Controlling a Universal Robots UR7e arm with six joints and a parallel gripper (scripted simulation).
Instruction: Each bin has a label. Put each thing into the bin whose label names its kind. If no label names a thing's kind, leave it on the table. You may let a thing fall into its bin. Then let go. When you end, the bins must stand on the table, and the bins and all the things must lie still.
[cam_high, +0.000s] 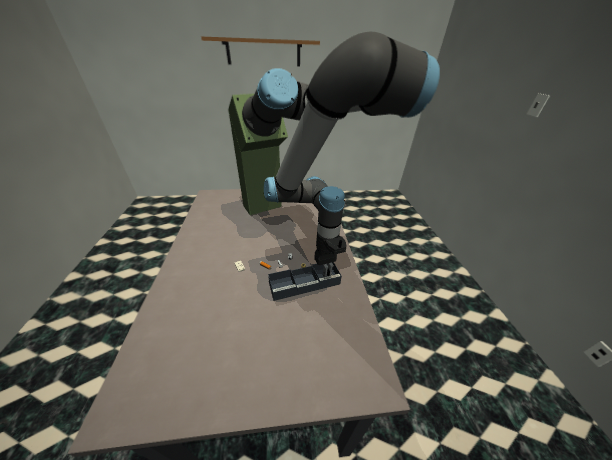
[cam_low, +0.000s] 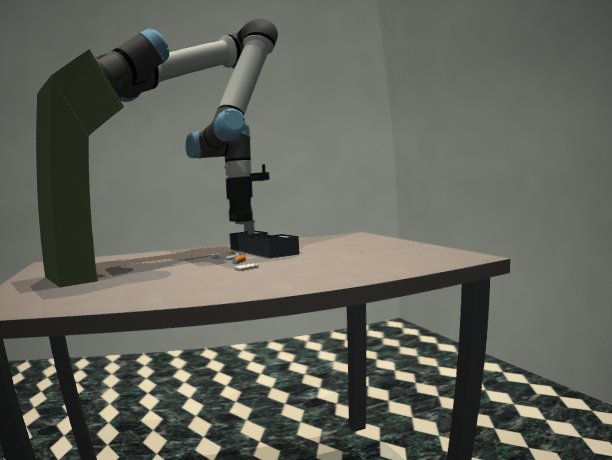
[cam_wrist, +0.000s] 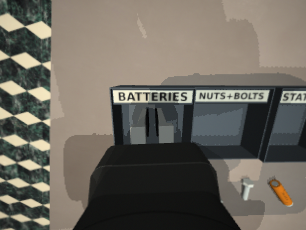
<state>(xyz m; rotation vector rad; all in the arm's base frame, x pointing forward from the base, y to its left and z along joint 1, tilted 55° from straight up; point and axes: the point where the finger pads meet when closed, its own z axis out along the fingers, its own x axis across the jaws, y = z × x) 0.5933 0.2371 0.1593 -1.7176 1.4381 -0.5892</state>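
Now: the grey bolt 18 cm to the right of my hand, 6 cm behind it and 3 cm below it. The rest, counted from my hand: orange battery (24 cm to the right, 5 cm behind, 3 cm below); then brass nut (9 cm to the right, 6 cm behind, 3 cm below); then dark three-compartment bin row (8 cm to the right, 3 cm ahead, 1 cm below).
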